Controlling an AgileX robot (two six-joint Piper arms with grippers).
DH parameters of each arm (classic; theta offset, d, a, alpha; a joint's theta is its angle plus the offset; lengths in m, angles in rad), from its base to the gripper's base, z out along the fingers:
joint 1: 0 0.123 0 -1.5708
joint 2: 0.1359 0 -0.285 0
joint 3: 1.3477 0 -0.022 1.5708
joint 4: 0 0.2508 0 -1.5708
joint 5: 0 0 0.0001 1.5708
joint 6: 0 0.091 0 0
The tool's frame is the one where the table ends.
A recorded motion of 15 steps. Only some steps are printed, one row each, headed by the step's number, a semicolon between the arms.
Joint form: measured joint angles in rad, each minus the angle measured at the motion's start. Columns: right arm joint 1, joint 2, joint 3, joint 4, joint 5, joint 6; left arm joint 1, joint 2, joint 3, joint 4, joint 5, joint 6.
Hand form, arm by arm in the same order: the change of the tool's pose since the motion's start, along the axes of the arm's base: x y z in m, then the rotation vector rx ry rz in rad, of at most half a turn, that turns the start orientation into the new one. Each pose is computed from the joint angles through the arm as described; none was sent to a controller.
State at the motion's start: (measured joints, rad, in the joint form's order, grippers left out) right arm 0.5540 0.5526 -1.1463 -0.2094 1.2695 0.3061; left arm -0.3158 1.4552 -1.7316 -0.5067 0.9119 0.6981
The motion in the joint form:
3: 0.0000 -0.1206 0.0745 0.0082 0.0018 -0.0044; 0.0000 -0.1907 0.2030 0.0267 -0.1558 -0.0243
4: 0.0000 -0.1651 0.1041 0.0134 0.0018 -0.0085; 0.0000 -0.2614 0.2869 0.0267 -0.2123 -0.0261
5: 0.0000 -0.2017 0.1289 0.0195 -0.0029 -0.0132; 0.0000 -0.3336 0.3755 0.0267 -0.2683 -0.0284
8: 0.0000 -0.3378 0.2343 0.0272 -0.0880 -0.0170; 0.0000 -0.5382 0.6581 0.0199 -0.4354 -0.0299
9: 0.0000 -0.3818 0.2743 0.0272 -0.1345 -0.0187; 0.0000 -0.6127 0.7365 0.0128 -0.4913 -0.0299
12: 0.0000 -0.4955 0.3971 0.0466 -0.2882 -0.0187; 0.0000 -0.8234 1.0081 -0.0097 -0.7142 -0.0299
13: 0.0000 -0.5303 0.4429 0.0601 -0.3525 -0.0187; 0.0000 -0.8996 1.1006 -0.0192 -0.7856 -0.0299
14: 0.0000 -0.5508 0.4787 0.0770 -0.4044 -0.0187; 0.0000 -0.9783 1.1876 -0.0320 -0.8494 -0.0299
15: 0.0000 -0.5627 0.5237 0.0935 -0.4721 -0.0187; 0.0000 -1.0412 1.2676 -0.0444 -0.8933 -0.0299
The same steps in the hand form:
3: -0.0227 -0.0132 -0.0164 0.0253 -0.0355 0.0073; -0.0418 0.0201 0.0029 -0.0568 -0.1039 0.0876
4: -0.0302 -0.0174 -0.0236 0.0331 -0.0473 0.0129; -0.0571 0.0269 -0.0010 -0.0781 -0.1350 0.1129
5: -0.0360 -0.0203 -0.0295 0.0412 -0.0605 0.0200; -0.0723 0.0338 -0.0074 -0.0980 -0.1626 0.1382
8: -0.0509 -0.0282 -0.0506 0.0931 -0.1619 0.0388; -0.1116 0.0526 -0.0425 -0.1458 -0.2198 0.2124
9: -0.0538 -0.0296 -0.0575 0.1124 -0.2080 0.0459; -0.1268 0.0596 -0.0504 -0.1739 -0.2577 0.2364
12: -0.0572 -0.0286 -0.0780 0.1836 -0.3314 0.0778; -0.1615 0.0802 -0.0909 -0.2581 -0.3704 0.3381
13: -0.0569 -0.0266 -0.0849 0.2145 -0.3744 0.0933; -0.1731 0.0872 -0.1068 -0.2872 -0.4084 0.3720
14: -0.0555 -0.0238 -0.0901 0.2414 -0.4007 0.1083; -0.1849 0.0941 -0.1224 -0.3195 -0.4457 0.4029
15: -0.0512 -0.0193 -0.0961 0.2670 -0.4255 0.1238; -0.1928 0.0988 -0.1397 -0.3388 -0.4595 0.4259

